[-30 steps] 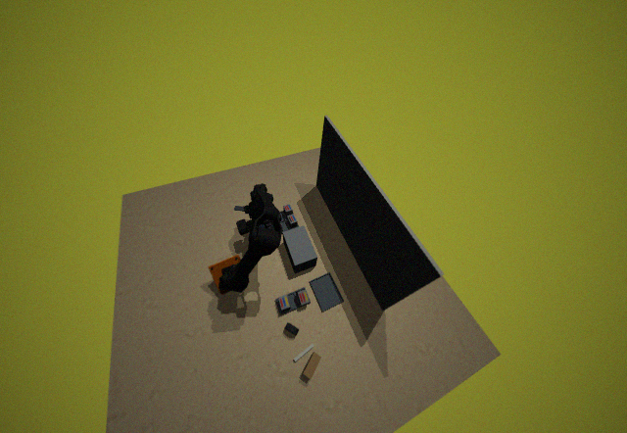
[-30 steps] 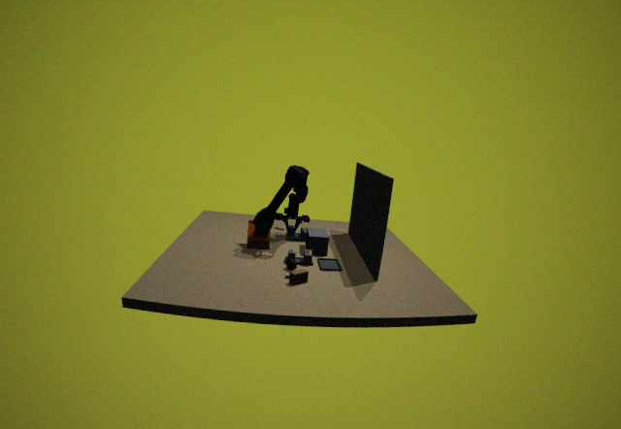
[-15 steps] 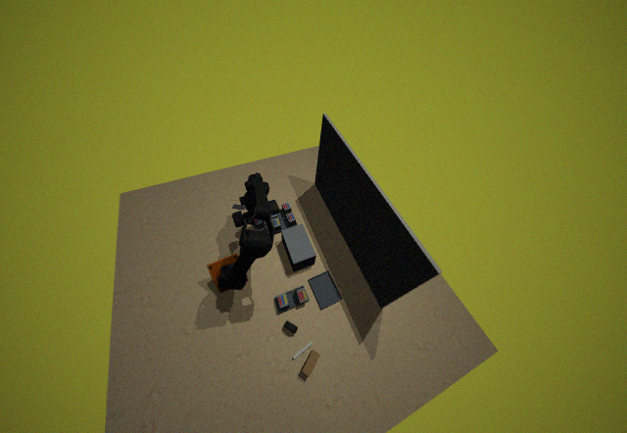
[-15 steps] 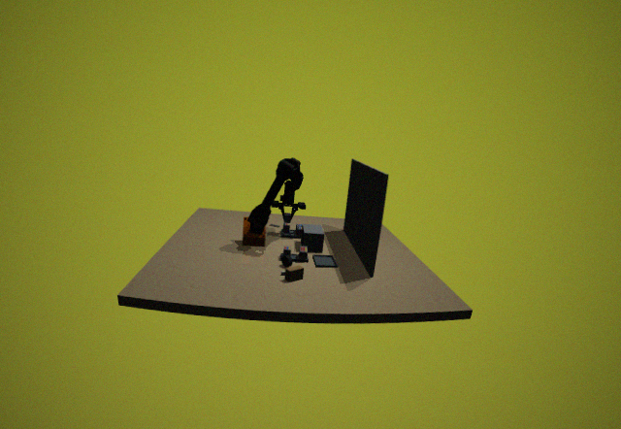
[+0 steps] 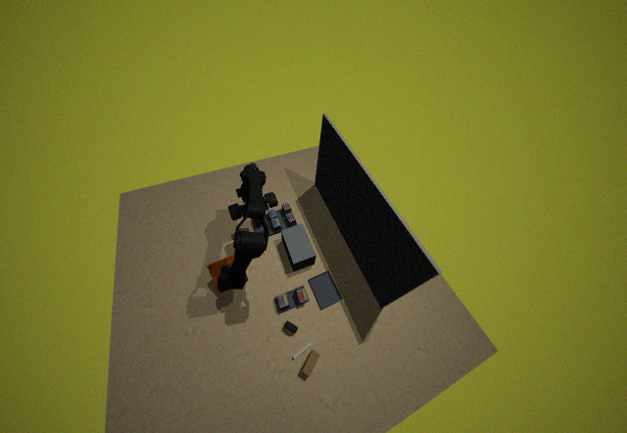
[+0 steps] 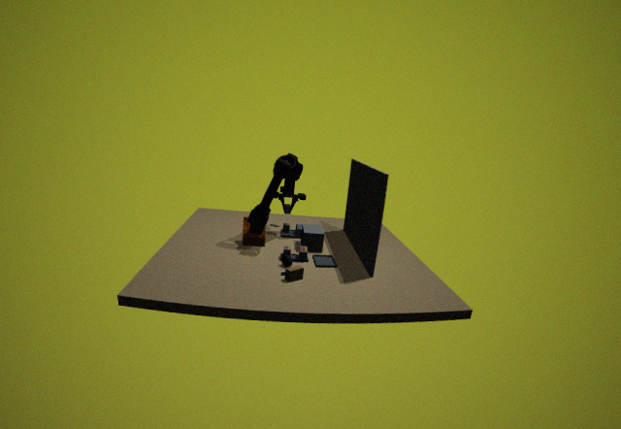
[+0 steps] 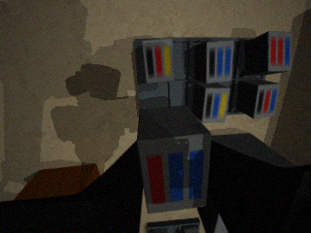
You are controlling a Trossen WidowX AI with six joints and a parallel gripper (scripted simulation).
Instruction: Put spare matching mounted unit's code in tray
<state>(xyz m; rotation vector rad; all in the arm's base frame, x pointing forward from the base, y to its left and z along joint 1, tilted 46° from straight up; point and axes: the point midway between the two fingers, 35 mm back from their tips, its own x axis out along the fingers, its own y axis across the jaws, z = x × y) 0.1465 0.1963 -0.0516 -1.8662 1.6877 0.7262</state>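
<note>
Now: gripper tip 36 cm to the left of the flat grey tray, 18 cm short of it and 14 cm above it. Round my gripper tip: grey mounted unit: 15 cm to the right, 13 cm ahead, 9 cm below; brown card: 56 cm to the right, 12 cm below, 3 cm ahead; tall dark panel: 37 cm ahead, 16 cm to the right, 8 cm above.
</note>
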